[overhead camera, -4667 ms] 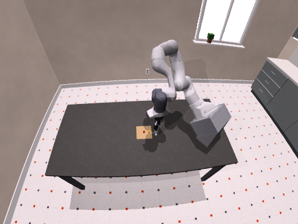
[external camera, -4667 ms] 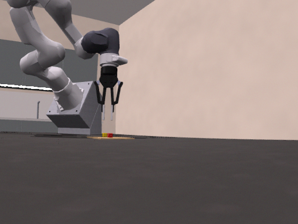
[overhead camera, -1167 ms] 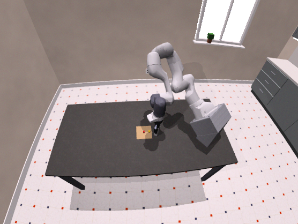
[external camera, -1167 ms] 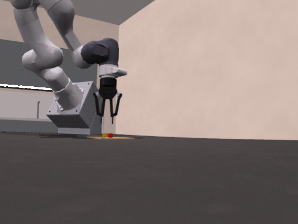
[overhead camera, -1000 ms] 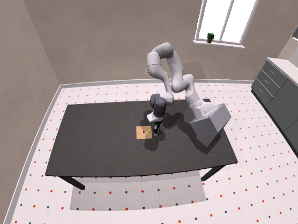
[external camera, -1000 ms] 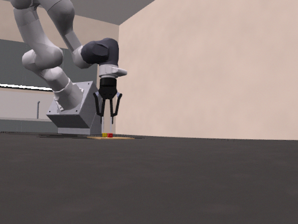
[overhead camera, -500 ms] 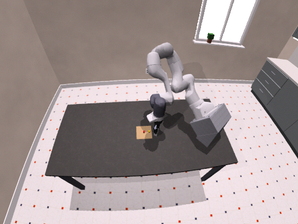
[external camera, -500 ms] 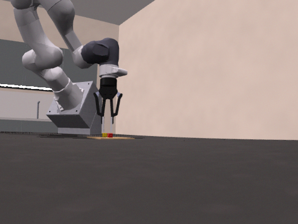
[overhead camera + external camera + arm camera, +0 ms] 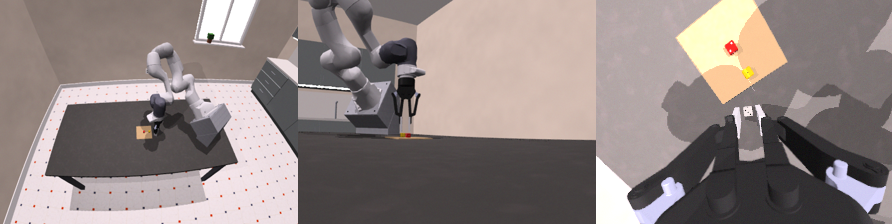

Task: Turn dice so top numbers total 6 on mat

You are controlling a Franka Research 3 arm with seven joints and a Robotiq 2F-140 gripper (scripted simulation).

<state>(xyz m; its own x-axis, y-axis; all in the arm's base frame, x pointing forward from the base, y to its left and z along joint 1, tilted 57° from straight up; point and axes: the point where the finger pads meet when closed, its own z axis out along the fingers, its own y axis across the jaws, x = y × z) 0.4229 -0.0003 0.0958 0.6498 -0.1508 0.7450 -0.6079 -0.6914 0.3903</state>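
The white die lies 5 cm below my hand. Also, from my hand: tan mat (9 cm ahead, 7 cm to the right, 5 cm below); then yellow die (4 cm ahead, 5 cm to the right, 4 cm below); then red die (9 cm ahead, 7 cm to the right, 4 cm below).
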